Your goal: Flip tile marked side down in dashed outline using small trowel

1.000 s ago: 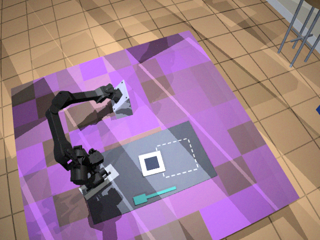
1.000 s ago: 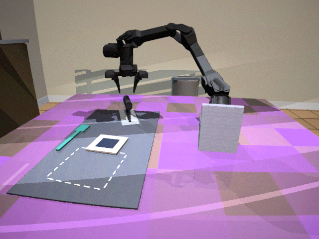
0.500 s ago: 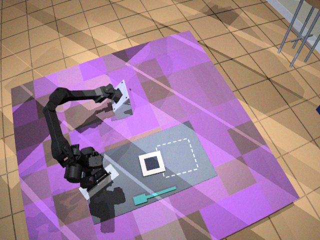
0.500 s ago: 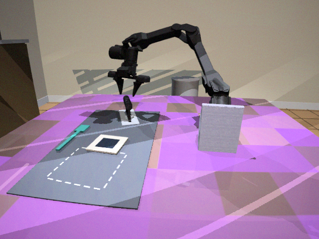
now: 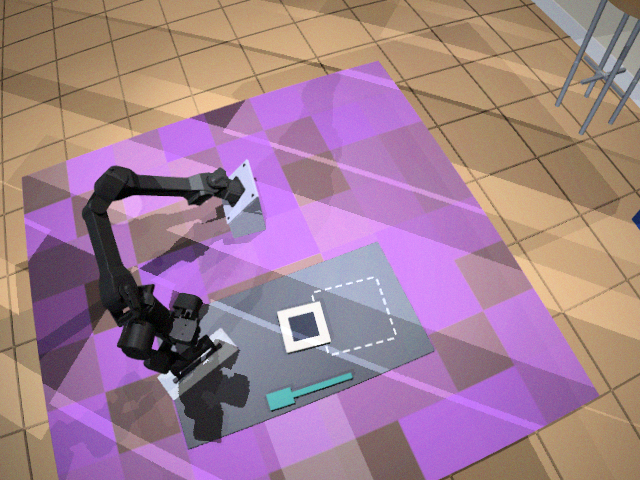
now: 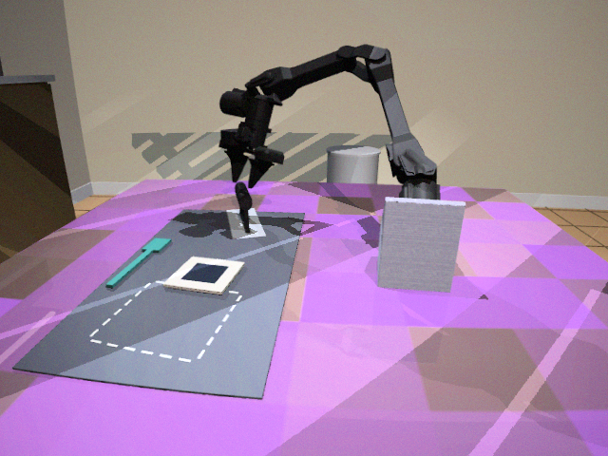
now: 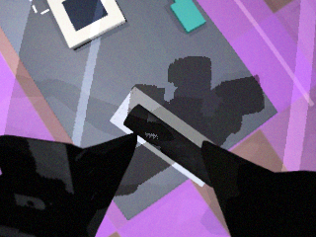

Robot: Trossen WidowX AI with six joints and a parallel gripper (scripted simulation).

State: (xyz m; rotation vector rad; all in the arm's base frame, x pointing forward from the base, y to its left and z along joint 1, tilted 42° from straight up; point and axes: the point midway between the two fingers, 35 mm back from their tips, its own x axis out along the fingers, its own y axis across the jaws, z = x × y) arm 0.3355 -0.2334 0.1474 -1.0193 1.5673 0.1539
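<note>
The grey mat lies 5 cm ahead of my gripper tip, 22 cm to the left of it and 12 cm below it. Round my gripper tip: teal trowel 19 cm ahead, 18 cm to the left, 10 cm below; tile 4 cm ahead, 27 cm to the left, 10 cm below.
</note>
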